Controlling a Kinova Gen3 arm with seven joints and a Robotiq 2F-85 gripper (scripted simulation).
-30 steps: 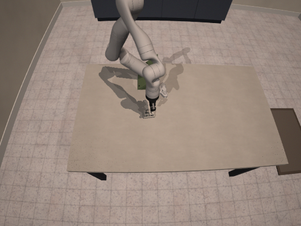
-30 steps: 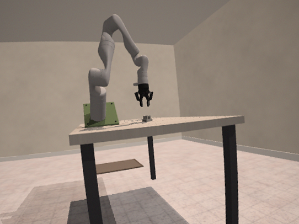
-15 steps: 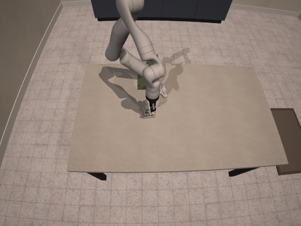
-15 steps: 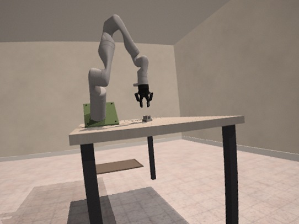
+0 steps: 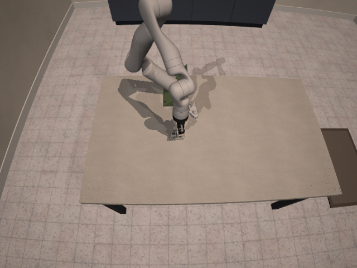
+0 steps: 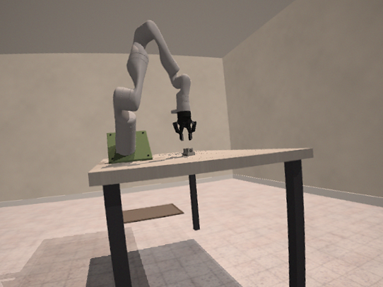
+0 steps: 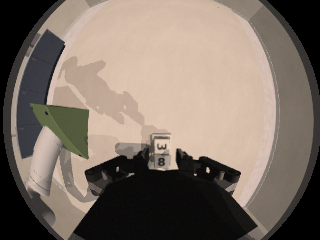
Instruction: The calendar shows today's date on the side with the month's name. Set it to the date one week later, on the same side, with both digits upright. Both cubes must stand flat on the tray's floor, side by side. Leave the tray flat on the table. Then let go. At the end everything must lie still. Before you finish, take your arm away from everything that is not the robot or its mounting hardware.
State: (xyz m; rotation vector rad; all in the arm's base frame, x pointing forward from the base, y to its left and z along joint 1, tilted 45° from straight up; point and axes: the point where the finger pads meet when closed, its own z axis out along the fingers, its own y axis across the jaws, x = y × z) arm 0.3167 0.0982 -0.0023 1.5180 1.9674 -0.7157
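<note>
My hand is 2 cm to the left of the white tray and 9 cm above it.
</note>
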